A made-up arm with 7 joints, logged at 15 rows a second.
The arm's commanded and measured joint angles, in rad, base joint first. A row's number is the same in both.
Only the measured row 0 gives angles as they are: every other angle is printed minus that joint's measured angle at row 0.
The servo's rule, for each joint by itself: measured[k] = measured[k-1] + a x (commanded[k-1-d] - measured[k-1]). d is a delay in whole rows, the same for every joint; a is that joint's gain. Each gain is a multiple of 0.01, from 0.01 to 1. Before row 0 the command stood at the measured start. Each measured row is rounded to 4 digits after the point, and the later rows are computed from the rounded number. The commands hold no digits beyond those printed.
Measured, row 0: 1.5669, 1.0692, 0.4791, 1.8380, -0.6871, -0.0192, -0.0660
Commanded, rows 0 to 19: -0.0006, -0.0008, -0.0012, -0.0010, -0.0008, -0.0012, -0.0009; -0.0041, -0.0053, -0.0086, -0.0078, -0.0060, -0.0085, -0.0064; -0.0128, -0.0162, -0.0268, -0.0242, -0.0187, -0.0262, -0.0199; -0.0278, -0.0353, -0.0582, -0.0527, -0.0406, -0.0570, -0.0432; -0.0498, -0.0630, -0.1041, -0.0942, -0.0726, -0.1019, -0.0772; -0.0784, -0.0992, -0.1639, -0.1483, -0.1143, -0.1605, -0.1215; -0.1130, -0.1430, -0.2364, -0.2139, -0.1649, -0.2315, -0.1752; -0.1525, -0.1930, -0.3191, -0.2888, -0.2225, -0.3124, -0.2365; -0.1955, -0.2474, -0.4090, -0.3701, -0.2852, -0.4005, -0.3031; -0.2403, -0.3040, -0.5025, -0.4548, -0.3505, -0.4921, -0.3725; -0.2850, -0.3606, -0.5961, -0.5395, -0.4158, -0.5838, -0.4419; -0.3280, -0.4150, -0.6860, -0.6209, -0.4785, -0.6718, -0.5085; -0.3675, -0.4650, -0.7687, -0.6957, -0.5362, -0.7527, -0.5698; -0.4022, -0.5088, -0.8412, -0.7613, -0.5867, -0.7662, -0.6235; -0.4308, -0.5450, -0.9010, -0.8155, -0.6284, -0.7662, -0.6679; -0.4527, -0.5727, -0.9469, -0.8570, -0.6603, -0.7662, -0.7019; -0.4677, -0.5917, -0.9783, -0.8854, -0.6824, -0.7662, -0.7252; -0.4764, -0.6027, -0.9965, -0.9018, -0.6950, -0.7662, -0.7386; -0.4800, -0.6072, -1.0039, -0.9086, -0.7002, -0.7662, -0.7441; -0.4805, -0.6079, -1.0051, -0.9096, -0.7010, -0.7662, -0.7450
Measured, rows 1 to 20: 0.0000, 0.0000, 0.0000, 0.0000, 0.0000, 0.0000, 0.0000; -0.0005, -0.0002, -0.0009, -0.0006, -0.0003, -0.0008, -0.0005; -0.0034, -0.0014, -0.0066, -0.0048, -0.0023, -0.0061, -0.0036; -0.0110, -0.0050, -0.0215, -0.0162, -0.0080, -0.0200, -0.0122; -0.0246, -0.0123, -0.0487, -0.0377, -0.0194, -0.0455, -0.0286; -0.0450, -0.0245, -0.0897, -0.0710, -0.0380, -0.0844, -0.0544; -0.0721, -0.0424, -0.1446, -0.1166, -0.0647, -0.1369, -0.0900; -0.1052, -0.0665, -0.2125, -0.1740, -0.0998, -0.2022, -0.1352; -0.1435, -0.0969, -0.2914, -0.2417, -0.1427, -0.2782, -0.1889; -0.1856, -0.1330, -0.3784, -0.3175, -0.1926, -0.3626, -0.2494; -0.2299, -0.1740, -0.4702, -0.3985, -0.2479, -0.4520, -0.3146; -0.2745, -0.2188, -0.5634, -0.4817, -0.3067, -0.5429, -0.3821; -0.3178, -0.2659, -0.6541, -0.5638, -0.3668, -0.6318, -0.4491; -0.3581, -0.3137, -0.7389, -0.6416, -0.4261, -0.7152, -0.5131; -0.3938, -0.3605, -0.8146, -0.7122, -0.4823, -0.7504, -0.5716; -0.4238, -0.4048, -0.8785, -0.7731, -0.5334, -0.7613, -0.6226; -0.4472, -0.4451, -0.9291, -0.8226, -0.5778, -0.7647, -0.6646; -0.4638, -0.4803, -0.9655, -0.8597, -0.6144, -0.7657, -0.6967; -0.4740, -0.5097, -0.9884, -0.8845, -0.6426, -0.7660, -0.7189; -0.4789, -0.5331, -0.9999, -0.8987, -0.6628, -0.7661, -0.7323
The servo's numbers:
d 1
a 0.81 0.24 0.74 0.59 0.35 0.69 0.53

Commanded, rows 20 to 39: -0.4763, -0.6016, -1.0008, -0.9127, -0.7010, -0.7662, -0.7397; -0.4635, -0.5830, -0.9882, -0.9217, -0.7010, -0.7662, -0.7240; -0.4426, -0.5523, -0.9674, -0.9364, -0.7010, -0.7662, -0.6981; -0.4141, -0.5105, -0.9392, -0.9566, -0.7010, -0.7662, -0.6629; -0.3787, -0.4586, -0.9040, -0.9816, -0.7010, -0.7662, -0.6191; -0.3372, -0.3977, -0.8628, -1.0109, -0.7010, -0.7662, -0.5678; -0.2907, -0.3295, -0.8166, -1.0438, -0.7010, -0.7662, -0.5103; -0.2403, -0.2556, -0.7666, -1.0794, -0.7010, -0.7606, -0.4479; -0.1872, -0.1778, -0.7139, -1.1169, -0.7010, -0.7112, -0.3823; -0.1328, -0.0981, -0.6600, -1.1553, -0.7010, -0.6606, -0.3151; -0.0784, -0.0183, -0.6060, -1.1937, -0.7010, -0.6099, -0.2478; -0.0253, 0.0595, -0.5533, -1.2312, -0.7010, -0.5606, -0.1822; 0.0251, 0.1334, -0.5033, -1.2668, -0.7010, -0.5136, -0.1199; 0.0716, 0.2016, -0.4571, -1.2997, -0.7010, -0.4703, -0.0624; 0.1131, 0.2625, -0.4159, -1.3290, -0.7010, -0.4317, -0.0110; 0.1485, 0.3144, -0.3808, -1.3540, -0.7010, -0.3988, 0.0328; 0.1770, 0.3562, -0.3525, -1.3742, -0.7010, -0.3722, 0.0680; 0.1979, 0.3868, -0.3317, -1.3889, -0.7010, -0.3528, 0.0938; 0.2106, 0.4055, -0.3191, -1.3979, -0.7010, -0.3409, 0.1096; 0.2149, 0.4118, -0.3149, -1.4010, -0.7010, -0.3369, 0.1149
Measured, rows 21 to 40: -0.4802, -0.5511, -1.0037, -0.9051, -0.6762, -0.7662, -0.7390; -0.4770, -0.5632, -1.0016, -0.9096, -0.6849, -0.7662, -0.7394; -0.4661, -0.5680, -0.9917, -0.9167, -0.6905, -0.7662, -0.7312; -0.4471, -0.5642, -0.9737, -0.9283, -0.6942, -0.7662, -0.7137; -0.4204, -0.5513, -0.9482, -0.9450, -0.6966, -0.7662, -0.6868; -0.3866, -0.5291, -0.9155, -0.9666, -0.6981, -0.7662, -0.6509; -0.3466, -0.4976, -0.8765, -0.9927, -0.6991, -0.7662, -0.6069; -0.3013, -0.4573, -0.8322, -1.0228, -0.6998, -0.7662, -0.5557; -0.2519, -0.4089, -0.7837, -1.0562, -0.7002, -0.7623, -0.4986; -0.1995, -0.3534, -0.7320, -1.0920, -0.7005, -0.7270, -0.4370; -0.1455, -0.2921, -0.6787, -1.1293, -0.7007, -0.6812, -0.3724; -0.0911, -0.2264, -0.6249, -1.1673, -0.7008, -0.6320, -0.3064; -0.0378, -0.1578, -0.5719, -1.2050, -0.7009, -0.5827, -0.2406; 0.0131, -0.0879, -0.5211, -1.2415, -0.7009, -0.5350, -0.1766; 0.0605, -0.0184, -0.4737, -1.2758, -0.7009, -0.4904, -0.1161; 0.1031, 0.0490, -0.4309, -1.3072, -0.7009, -0.4499, -0.0604; 0.1399, 0.1127, -0.3938, -1.3348, -0.7009, -0.4146, -0.0110; 0.1700, 0.1711, -0.3632, -1.3580, -0.7009, -0.3853, 0.0309; 0.1926, 0.2229, -0.3399, -1.3762, -0.7009, -0.3629, 0.0642; 0.2072, 0.2667, -0.3245, -1.3890, -0.7009, -0.3477, 0.0883
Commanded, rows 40 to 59: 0.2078, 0.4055, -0.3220, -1.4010, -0.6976, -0.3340, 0.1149; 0.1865, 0.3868, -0.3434, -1.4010, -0.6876, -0.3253, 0.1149; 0.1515, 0.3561, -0.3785, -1.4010, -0.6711, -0.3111, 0.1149; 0.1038, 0.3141, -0.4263, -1.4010, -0.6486, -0.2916, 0.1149; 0.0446, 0.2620, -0.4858, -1.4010, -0.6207, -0.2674, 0.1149; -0.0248, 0.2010, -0.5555, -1.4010, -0.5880, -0.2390, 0.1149; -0.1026, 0.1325, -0.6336, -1.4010, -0.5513, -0.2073, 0.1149; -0.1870, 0.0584, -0.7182, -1.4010, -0.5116, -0.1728, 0.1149; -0.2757, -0.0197, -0.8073, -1.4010, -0.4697, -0.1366, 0.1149; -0.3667, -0.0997, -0.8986, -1.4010, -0.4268, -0.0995, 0.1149; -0.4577, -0.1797, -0.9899, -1.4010, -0.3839, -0.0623, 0.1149; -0.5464, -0.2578, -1.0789, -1.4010, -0.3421, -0.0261, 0.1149; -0.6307, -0.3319, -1.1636, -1.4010, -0.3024, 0.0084, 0.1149; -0.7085, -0.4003, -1.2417, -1.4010, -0.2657, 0.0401, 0.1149; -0.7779, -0.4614, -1.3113, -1.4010, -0.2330, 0.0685, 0.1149; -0.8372, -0.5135, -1.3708, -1.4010, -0.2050, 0.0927, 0.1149; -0.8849, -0.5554, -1.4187, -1.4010, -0.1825, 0.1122, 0.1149; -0.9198, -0.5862, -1.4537, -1.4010, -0.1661, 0.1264, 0.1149; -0.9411, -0.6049, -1.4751, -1.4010, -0.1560, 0.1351, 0.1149; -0.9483, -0.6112, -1.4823, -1.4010, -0.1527, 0.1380, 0.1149
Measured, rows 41 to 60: 0.2134, 0.3015, -0.3174, -1.3961, -0.7009, -0.3402, 0.1024; 0.2089, 0.3265, -0.3208, -1.3990, -0.6997, -0.3359, 0.1090; 0.1908, 0.3410, -0.3375, -1.4002, -0.6955, -0.3286, 0.1121; 0.1590, 0.3446, -0.3678, -1.4007, -0.6870, -0.3165, 0.1136; 0.1143, 0.3373, -0.4111, -1.4009, -0.6736, -0.2993, 0.1143; 0.0578, 0.3192, -0.4664, -1.4010, -0.6551, -0.2773, 0.1146; -0.0091, 0.2908, -0.5323, -1.4010, -0.6316, -0.2509, 0.1148; -0.0848, 0.2528, -0.6073, -1.4010, -0.6035, -0.2208, 0.1149; -0.1676, 0.2061, -0.6894, -1.4010, -0.5713, -0.1877, 0.1149; -0.2552, 0.1519, -0.7766, -1.4010, -0.5357, -0.1524, 0.1149; -0.3455, 0.0915, -0.8669, -1.4010, -0.4976, -0.1159, 0.1149; -0.4364, 0.0264, -0.9579, -1.4010, -0.4578, -0.0789, 0.1149; -0.5255, -0.0418, -1.0474, -1.4010, -0.4173, -0.0425, 0.1149; -0.6107, -0.1114, -1.1334, -1.4010, -0.3771, -0.0074, 0.1149; -0.6899, -0.1807, -1.2135, -1.4010, -0.3381, 0.0254, 0.1149; -0.7612, -0.2481, -1.2859, -1.4010, -0.3013, 0.0551, 0.1149; -0.8228, -0.3118, -1.3487, -1.4010, -0.2676, 0.0810, 0.1149; -0.8731, -0.3703, -1.4005, -1.4010, -0.2378, 0.1025, 0.1149; -0.9109, -0.4221, -1.4399, -1.4010, -0.2127, 0.1190, 0.1149; -0.9354, -0.4660, -1.4659, -1.4010, -0.1929, 0.1301, 0.1149
